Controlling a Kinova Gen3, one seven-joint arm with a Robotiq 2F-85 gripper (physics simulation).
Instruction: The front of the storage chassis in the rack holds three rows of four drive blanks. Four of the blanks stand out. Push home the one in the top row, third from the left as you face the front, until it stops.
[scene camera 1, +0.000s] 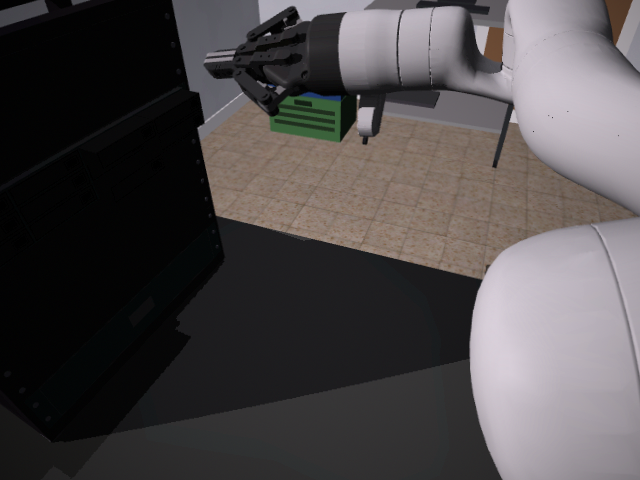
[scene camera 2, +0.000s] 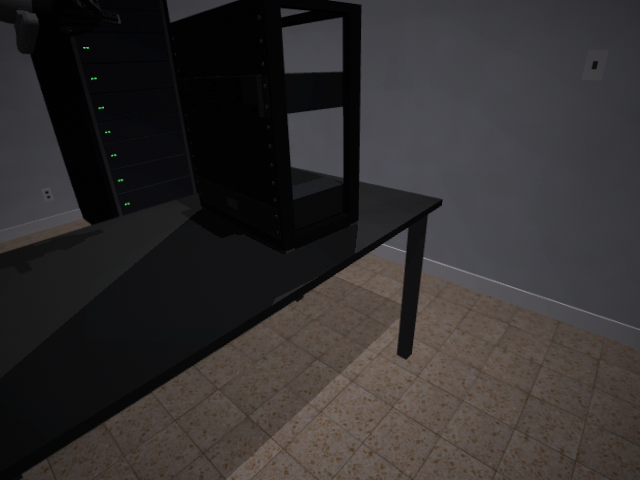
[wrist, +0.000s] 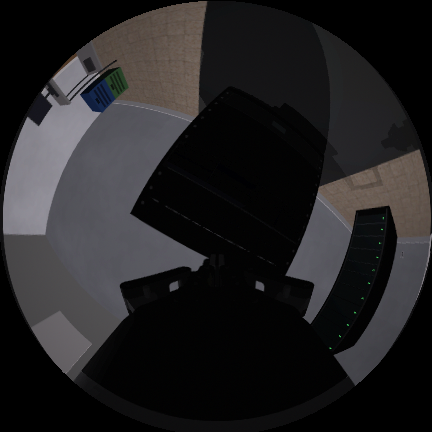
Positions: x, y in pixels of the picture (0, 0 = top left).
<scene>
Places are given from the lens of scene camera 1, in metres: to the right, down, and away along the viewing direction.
my gripper (scene camera 1: 208, 65): -0.12, -0.19, 0.46
black rack (scene camera 1: 115, 226): -0.33, -0.02, 0.69
</scene>
